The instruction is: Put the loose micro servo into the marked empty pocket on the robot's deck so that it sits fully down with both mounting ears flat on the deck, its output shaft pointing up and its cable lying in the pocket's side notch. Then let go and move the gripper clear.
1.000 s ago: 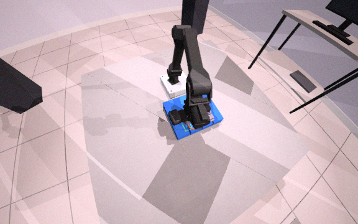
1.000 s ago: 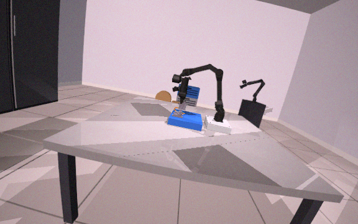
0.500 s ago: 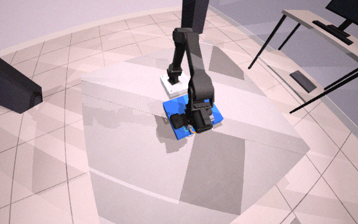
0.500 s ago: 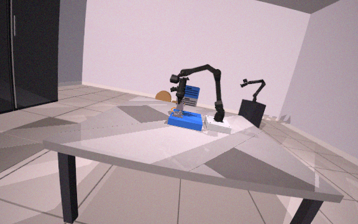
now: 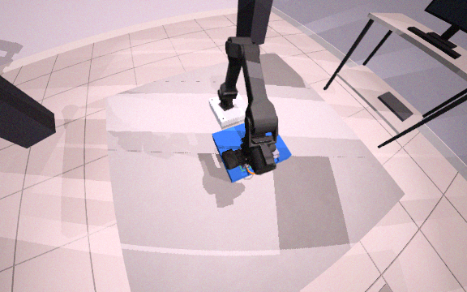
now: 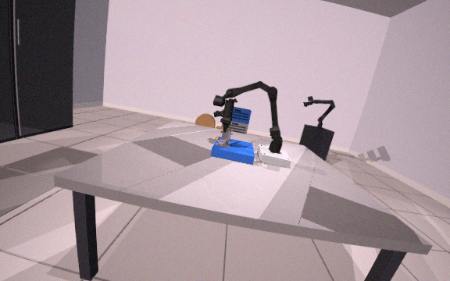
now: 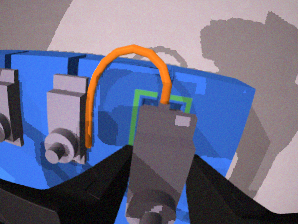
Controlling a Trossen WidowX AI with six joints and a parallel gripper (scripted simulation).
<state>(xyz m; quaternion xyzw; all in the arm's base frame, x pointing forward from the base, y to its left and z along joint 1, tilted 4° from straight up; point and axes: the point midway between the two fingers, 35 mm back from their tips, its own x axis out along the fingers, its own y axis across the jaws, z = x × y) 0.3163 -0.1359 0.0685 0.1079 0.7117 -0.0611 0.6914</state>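
The blue deck lies 10 cm to the left of my gripper tip, 10 cm behind it and 8 cm below it.
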